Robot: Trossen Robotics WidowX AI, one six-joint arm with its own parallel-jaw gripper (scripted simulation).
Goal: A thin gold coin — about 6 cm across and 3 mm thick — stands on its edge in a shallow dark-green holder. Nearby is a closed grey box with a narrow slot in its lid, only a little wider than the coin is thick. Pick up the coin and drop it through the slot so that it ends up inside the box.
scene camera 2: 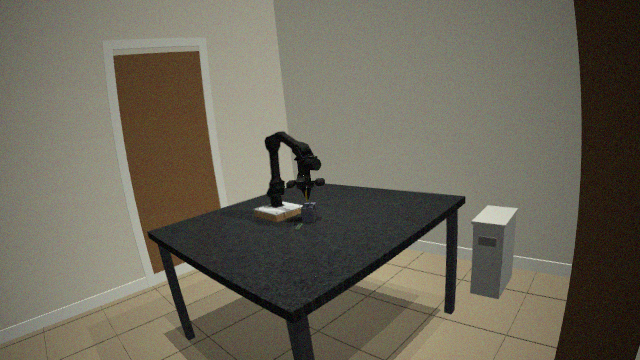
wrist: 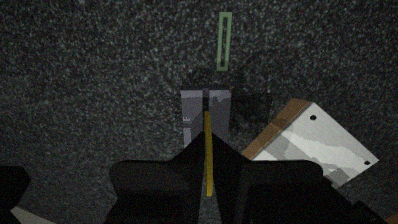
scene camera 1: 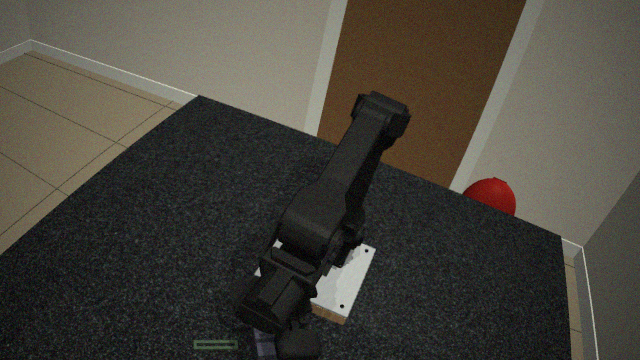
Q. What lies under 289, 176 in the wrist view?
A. The gripper.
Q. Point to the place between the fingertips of the gripper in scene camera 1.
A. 282, 331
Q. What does the gripper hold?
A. A gold coin.
